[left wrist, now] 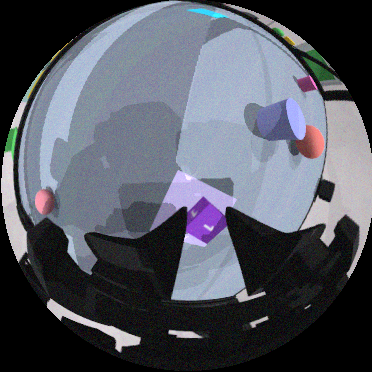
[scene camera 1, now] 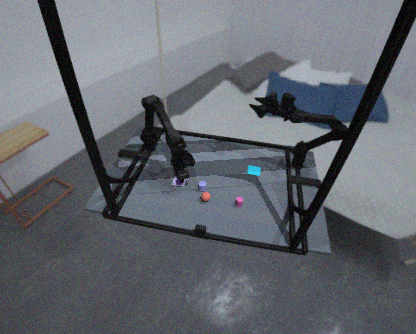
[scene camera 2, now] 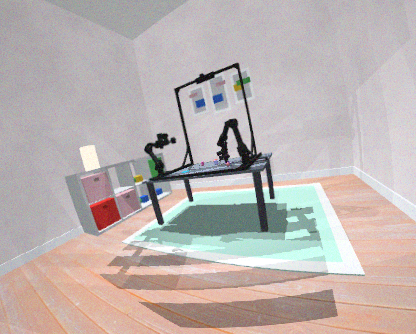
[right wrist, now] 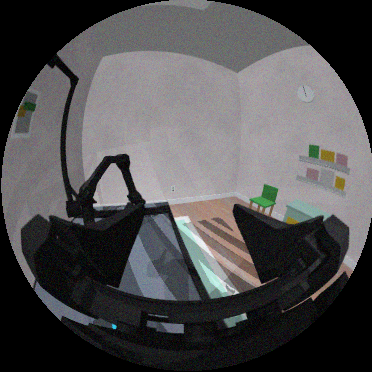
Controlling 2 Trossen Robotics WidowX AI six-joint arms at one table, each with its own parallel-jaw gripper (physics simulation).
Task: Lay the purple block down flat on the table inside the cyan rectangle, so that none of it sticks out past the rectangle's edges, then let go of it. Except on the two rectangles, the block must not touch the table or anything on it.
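Frame: origin at the left arm's base, x ahead, y left, z up, level; metres.
Seen in the pictures: left gripper, fingertip midpoint: (left wrist: 206, 210) (scene camera 1: 181, 180) (scene camera 2: 226, 162); right gripper, fingertip midpoint: (scene camera 1: 252, 101) (scene camera 2: 171, 139) (right wrist: 189, 208); left arm's base, link origin: (scene camera 1: 149, 146) (scene camera 2: 246, 162); right arm's base, link origin: (scene camera 1: 297, 164) (scene camera 2: 161, 174).
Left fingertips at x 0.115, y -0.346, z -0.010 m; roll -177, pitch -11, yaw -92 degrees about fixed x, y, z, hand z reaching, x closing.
Offsets run from my left fingertips to a thing's top centre. "pt": to the spot under its first point.
The purple block @(dx -0.011, dy +0.001, dz +0.010 m) (left wrist: 205, 221) (scene camera 1: 179, 181) sits between the fingers of my left gripper (left wrist: 206, 210) (scene camera 1: 182, 177) (scene camera 2: 222, 158), which is shut on it and points down. The block is over the pale purple rectangle (left wrist: 194, 192) (scene camera 1: 175, 181) at the table's left; I cannot tell if it is lifted off it. The cyan rectangle @(pt dx +0.433, dy -0.045, dz -0.008 m) (scene camera 1: 254, 170) (left wrist: 207, 12) (scene camera 2: 184, 171) lies far off towards the right side of the table. My right gripper (scene camera 1: 256, 105) (scene camera 2: 173, 140) (right wrist: 189, 208) is open and empty, held high above the table's right edge.
A lavender cylinder @(dx +0.092, dy -0.084, dz +0.032 m) (scene camera 1: 202, 185) (left wrist: 279, 119), an orange ball @(dx +0.083, dy -0.162, dz +0.041 m) (scene camera 1: 205, 197) (left wrist: 310, 141) and a magenta cylinder @(dx +0.235, dy -0.246, dz +0.032 m) (scene camera 1: 239, 201) (left wrist: 306, 84) stand on the table between the two rectangles. A pink ball @(dx +0.019, dy +0.207, dz +0.024 m) (left wrist: 44, 201) lies to the left in the left wrist view. A black frame (scene camera 1: 200, 230) rims the table.
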